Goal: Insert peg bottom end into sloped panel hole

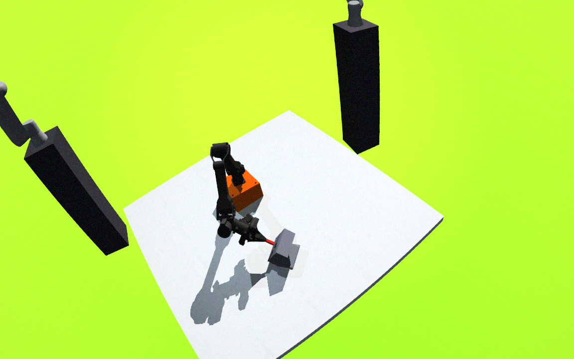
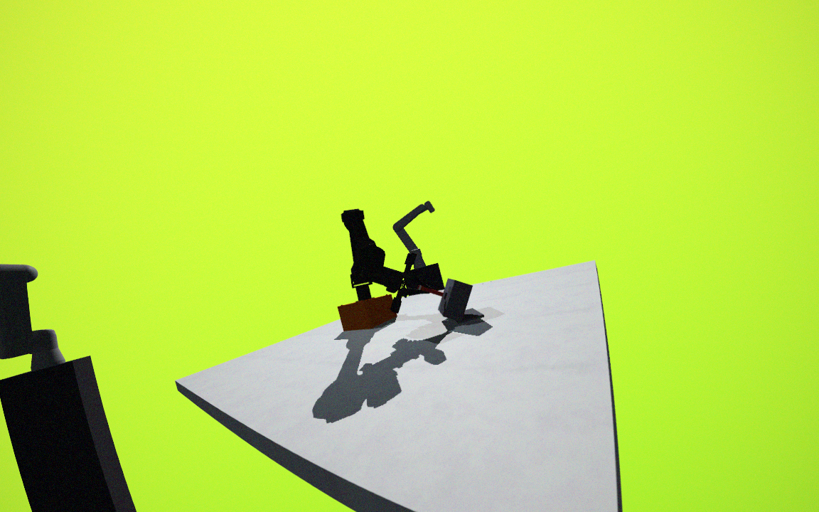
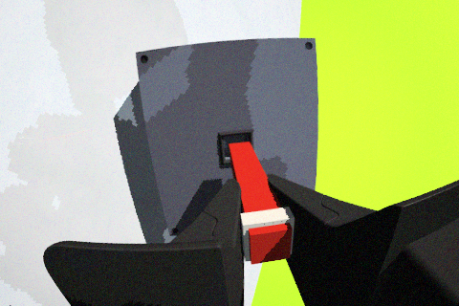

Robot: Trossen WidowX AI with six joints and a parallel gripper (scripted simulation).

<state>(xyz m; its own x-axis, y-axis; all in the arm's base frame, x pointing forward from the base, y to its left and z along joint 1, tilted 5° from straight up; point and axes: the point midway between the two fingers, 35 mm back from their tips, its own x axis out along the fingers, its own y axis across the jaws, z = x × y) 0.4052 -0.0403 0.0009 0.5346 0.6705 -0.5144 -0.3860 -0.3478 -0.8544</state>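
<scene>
Now: gripper tip 4 cm short of the panel, 5 cm to the right of it and 4 cm above it. From my gripper tip the other things lie so: peg 1 cm behind, 1 cm to the right, 1 cm above.
</scene>
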